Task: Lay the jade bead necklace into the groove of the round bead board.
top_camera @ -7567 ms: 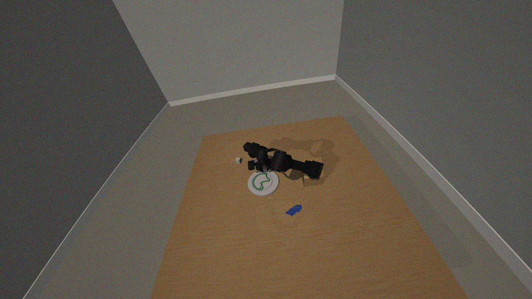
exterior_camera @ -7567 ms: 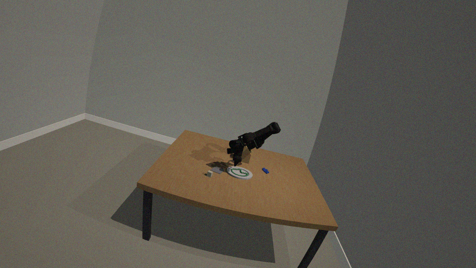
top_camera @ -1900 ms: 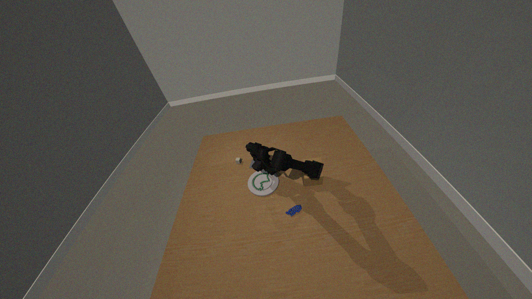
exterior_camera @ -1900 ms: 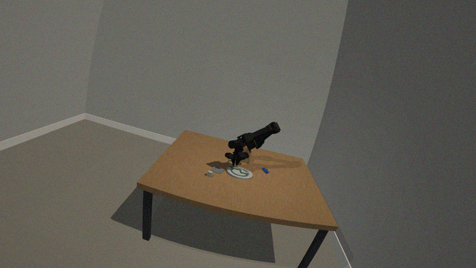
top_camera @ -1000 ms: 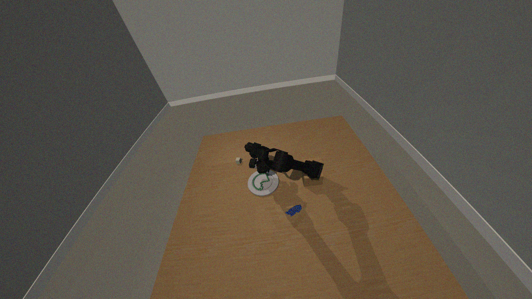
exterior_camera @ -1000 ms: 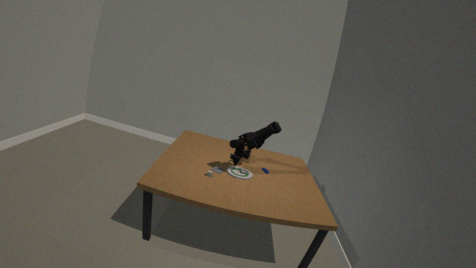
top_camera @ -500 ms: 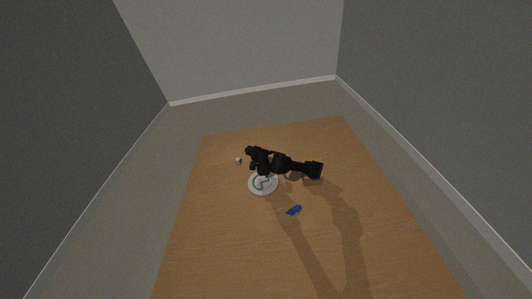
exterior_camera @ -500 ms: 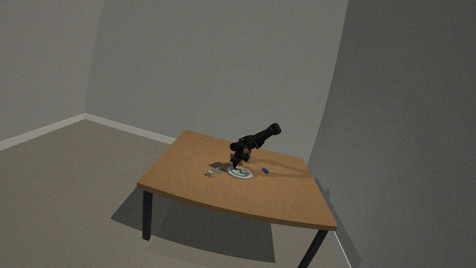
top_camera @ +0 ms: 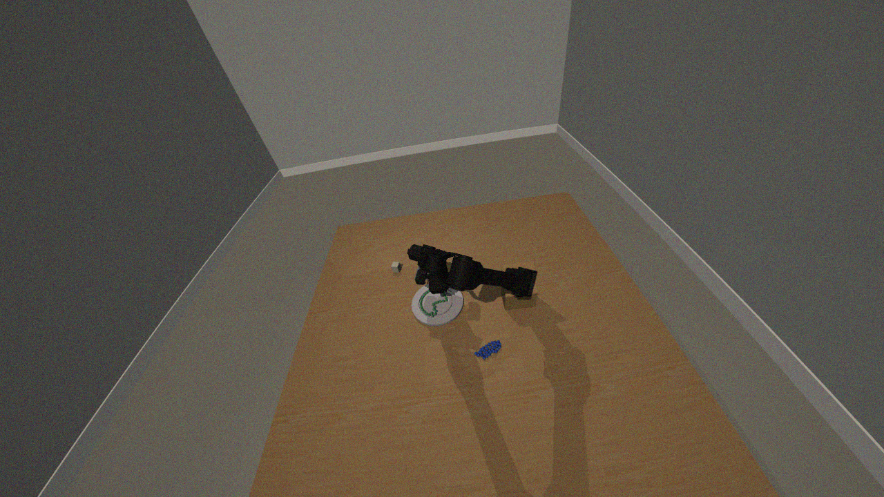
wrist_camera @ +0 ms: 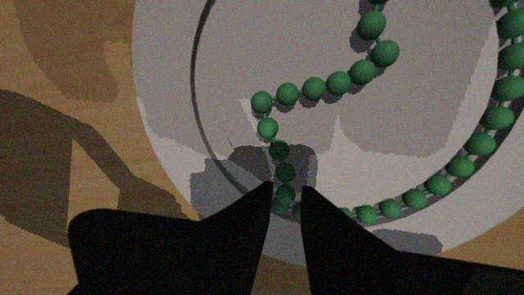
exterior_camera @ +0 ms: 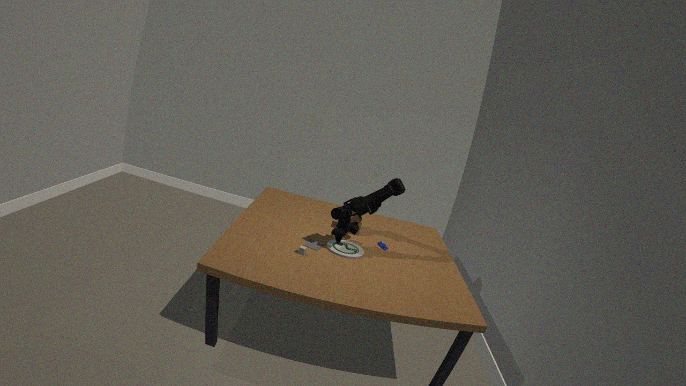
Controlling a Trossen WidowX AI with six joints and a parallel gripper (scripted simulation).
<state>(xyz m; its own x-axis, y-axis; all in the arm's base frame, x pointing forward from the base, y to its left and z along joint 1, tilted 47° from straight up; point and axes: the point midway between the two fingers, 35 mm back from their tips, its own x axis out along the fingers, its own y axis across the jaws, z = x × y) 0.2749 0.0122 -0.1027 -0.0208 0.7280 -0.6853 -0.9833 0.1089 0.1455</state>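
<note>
Now: the round bead board 3 cm ahead of my gripper tip, 5 cm to the left of it and 1 cm below it. From my gripper tip the other things lie so: pale block (21 cm ahead, 16 cm to the right); then flat grey plate (7 cm ahead, 12 cm to the right, 1 cm below).
</note>
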